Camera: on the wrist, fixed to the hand. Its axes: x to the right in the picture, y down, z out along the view.
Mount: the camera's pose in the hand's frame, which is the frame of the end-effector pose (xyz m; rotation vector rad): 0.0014 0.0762 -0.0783 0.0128 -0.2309 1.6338
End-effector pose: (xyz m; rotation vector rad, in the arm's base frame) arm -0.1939 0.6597 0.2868 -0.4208 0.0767 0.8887
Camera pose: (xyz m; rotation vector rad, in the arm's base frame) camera -0.2430 0.6727 0.1900 -0.1636 0.2232 2.5331
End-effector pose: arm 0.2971 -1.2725 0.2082 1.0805 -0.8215 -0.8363
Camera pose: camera 0.3793 -1.2234 0.2609 0.0584 -1.5037 0.4575
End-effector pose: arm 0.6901 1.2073 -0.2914 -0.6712 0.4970 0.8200
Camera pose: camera 0.6190 1.1905 -0.3727 0.0005 0.8084 2.3774
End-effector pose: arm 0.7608 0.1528 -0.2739 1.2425 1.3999 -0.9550
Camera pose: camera 0.8226 0.2411 -0.2559 1.6405 -0.0769 0.0850
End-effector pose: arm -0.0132 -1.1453 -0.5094 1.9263 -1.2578 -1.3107
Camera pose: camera 0.0260 -1.1889 -0.4172 0.2352 -2.0975 -0.5353
